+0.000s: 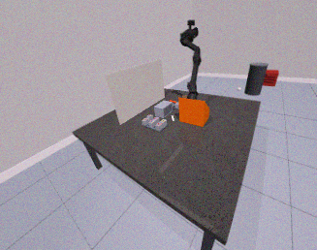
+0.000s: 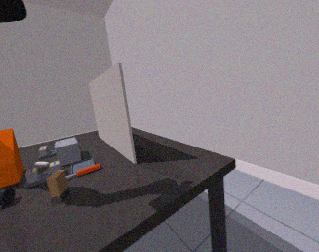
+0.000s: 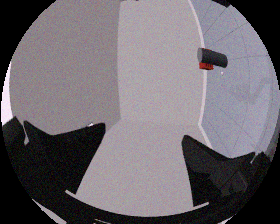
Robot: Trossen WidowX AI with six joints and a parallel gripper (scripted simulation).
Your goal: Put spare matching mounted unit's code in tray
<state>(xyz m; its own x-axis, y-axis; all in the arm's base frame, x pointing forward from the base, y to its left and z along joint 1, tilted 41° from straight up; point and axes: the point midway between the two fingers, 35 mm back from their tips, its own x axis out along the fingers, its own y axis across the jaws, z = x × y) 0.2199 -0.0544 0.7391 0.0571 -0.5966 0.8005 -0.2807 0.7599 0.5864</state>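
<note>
The grey spare is 13 cm behind my gripper tip, 79 cm to the left of it and 65 cm below it. Also, from my gripper tip: grey panel 25 cm ahead, 58 cm to the left, 47 cm below; then grey unit 1 cm ahead, 57 cm to the left, 64 cm below; then tan block 2 cm behind, 23 cm to the left, 66 cm below.
</note>
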